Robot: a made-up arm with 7 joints. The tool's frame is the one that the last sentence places.
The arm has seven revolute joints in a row. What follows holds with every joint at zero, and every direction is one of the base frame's. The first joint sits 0.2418 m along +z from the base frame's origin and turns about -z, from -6.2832 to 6.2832 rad. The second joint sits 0.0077 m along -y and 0.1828 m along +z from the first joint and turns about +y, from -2.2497 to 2.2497 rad. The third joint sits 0.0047 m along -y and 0.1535 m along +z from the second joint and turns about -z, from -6.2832 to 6.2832 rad. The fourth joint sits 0.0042 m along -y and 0.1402 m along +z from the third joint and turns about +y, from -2.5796 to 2.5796 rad. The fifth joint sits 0.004 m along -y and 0.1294 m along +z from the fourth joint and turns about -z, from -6.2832 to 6.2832 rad. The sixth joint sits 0.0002 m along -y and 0.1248 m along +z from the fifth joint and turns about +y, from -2.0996 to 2.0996 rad. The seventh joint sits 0.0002 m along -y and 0.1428 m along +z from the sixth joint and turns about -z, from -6.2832 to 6.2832 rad. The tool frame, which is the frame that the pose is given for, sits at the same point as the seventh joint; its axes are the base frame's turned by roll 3.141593, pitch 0 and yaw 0 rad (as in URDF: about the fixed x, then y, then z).
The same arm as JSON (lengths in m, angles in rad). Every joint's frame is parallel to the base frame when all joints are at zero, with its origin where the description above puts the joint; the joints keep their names.
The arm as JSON. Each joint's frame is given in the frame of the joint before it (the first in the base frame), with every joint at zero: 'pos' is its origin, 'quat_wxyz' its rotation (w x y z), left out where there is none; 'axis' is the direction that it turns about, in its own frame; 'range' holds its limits. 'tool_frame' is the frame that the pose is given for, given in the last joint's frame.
{"length_unit": "m", "angle_unit": "rad", "joints": [{"joint": "joint 1", "pos": [0.0, 0.0, 0.2418], "axis": [0.0, 0.0, -1.0], "range": [-6.2832, 6.2832]}, {"joint": "joint 2", "pos": [0.0, -0.0077, 0.1828], "axis": [0.0, 1.0, 0.0], "range": [-2.2497, 2.2497]}, {"joint": "joint 3", "pos": [0.0, -0.0047, 0.1535], "axis": [0.0, 0.0, -1.0], "range": [-6.2832, 6.2832]}, {"joint": "joint 4", "pos": [0.0, -0.0042, 0.1402], "axis": [0.0, 1.0, 0.0], "range": [-2.5796, 2.5796]}, {"joint": "joint 5", "pos": [0.0, -0.004, 0.1294], "axis": [0.0, 0.0, -1.0], "range": [-6.2832, 6.2832]}, {"joint": "joint 6", "pos": [0.0, -0.0002, 0.1248], "axis": [0.0, 1.0, 0.0], "range": [-2.0996, 2.0996]}, {"joint": "joint 7", "pos": [0.0, -0.0002, 0.1428], "axis": [0.0, 0.0, -1.0], "range": [-6.2832, 6.2832]}], "tool_frame": {"pos": [0.0, 0.0, 0.0], "quat_wxyz": [0.0, 1.0, 0.0, 0.0]}}
